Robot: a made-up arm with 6 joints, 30 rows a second.
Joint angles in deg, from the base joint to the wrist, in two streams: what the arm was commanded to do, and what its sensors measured. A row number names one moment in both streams.
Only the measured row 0 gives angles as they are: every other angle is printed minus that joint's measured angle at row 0.
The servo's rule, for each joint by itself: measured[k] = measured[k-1] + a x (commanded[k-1-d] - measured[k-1]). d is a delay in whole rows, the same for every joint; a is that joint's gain. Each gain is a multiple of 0.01, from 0.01 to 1. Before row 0 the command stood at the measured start. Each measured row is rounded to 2 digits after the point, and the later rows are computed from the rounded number. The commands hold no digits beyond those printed.
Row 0, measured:
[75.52 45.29 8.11 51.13 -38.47 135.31]
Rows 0 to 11, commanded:
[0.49 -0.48 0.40 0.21 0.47 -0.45]
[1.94 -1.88 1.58 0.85 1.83 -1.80]
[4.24 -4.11 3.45 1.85 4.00 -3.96]
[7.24 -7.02 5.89 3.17 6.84 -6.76]
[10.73 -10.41 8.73 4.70 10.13 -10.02]
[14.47 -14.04 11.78 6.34 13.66 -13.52]
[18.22 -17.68 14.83 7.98 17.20 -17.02]
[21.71 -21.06 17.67 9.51 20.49 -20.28]
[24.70 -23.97 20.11 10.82 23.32 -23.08]
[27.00 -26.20 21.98 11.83 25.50 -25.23]
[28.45 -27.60 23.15 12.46 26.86 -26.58]
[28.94 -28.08 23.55 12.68 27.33 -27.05]
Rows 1 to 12, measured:
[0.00 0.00 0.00 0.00 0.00 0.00]
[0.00 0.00 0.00 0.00 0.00 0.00]
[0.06 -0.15 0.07 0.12 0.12 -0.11]
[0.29 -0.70 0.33 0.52 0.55 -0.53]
[0.76 -1.79 0.86 1.25 1.41 -1.39]
[1.54 -3.46 1.72 2.31 2.77 -2.73]
[2.64 -5.68 2.91 3.62 4.61 -4.55]
[4.06 -8.36 4.42 5.12 6.87 -6.79]
[5.76 -11.34 6.19 6.69 9.45 -9.35]
[7.67 -14.45 8.14 8.24 12.21 -12.08]
[9.71 -17.50 10.17 9.66 14.99 -14.83]
[11.78 -20.28 12.18 10.85 17.62 -17.43]
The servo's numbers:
d 2
a 0.12 0.32 0.17 0.55 0.25 0.25

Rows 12 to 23, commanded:
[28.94 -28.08 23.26 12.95 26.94 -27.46]
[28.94 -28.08 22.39 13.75 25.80 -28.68]
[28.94 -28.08 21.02 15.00 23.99 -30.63]
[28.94 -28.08 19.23 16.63 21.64 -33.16]
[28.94 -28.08 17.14 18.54 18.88 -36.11]
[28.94 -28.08 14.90 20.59 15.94 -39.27]
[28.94 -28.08 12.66 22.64 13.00 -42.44]
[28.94 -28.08 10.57 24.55 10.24 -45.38]
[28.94 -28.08 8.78 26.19 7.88 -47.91]
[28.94 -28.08 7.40 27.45 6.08 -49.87]
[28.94 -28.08 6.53 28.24 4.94 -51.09]
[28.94 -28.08 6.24 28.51 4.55 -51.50]
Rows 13 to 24, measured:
[13.78 -22.62 14.04 11.74 19.93 -19.72]
[15.60 -24.37 15.66 12.26 21.78 -21.55]
[17.20 -25.56 16.95 12.64 23.07 -23.03]
[18.61 -26.37 17.87 13.25 23.75 -24.44]
[19.85 -26.92 18.41 14.21 23.81 -25.99]
[20.94 -27.29 18.55 15.54 23.27 -27.78]
[21.90 -27.54 18.31 17.19 22.17 -29.86]
[22.74 -27.71 17.73 19.06 20.61 -32.21]
[23.48 -27.83 16.87 21.03 18.71 -34.77]
[24.14 -27.91 15.80 22.97 16.59 -37.42]
[24.72 -27.96 14.61 24.74 14.41 -40.04]
[25.23 -28.00 13.38 26.23 12.33 -42.50]

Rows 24 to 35, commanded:
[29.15 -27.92 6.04 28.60 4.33 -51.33]
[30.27 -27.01 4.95 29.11 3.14 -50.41]
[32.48 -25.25 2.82 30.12 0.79 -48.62]
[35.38 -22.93 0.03 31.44 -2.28 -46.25]
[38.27 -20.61 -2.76 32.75 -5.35 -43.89]
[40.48 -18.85 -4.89 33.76 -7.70 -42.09]
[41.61 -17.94 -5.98 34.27 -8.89 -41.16]
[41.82 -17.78 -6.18 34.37 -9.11 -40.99]
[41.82 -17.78 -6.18 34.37 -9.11 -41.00]
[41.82 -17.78 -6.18 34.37 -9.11 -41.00]
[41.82 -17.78 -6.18 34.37 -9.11 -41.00]
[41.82 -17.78 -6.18 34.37 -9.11 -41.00]
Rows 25 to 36, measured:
[25.68 -28.03 12.22 27.34 10.48 -44.65]
[26.07 -28.05 11.20 27.98 9.00 -46.36]
[26.44 -28.01 10.32 28.32 7.83 -47.60]
[26.90 -27.69 9.41 28.75 6.66 -48.30]
[27.57 -26.91 8.29 29.50 5.19 -48.38]
[28.51 -25.64 6.89 30.57 3.32 -47.85]
[29.68 -24.03 5.25 31.77 1.15 -46.86]
[30.98 -22.37 3.53 32.86 -1.06 -45.67]
[32.26 -20.95 1.91 33.64 -3.02 -44.54]
[33.41 -19.94 0.53 34.04 -4.54 -43.65]
[34.42 -19.25 -0.61 34.22 -5.68 -42.99]
[35.31 -18.78 -1.56 34.30 -6.54 -42.49]

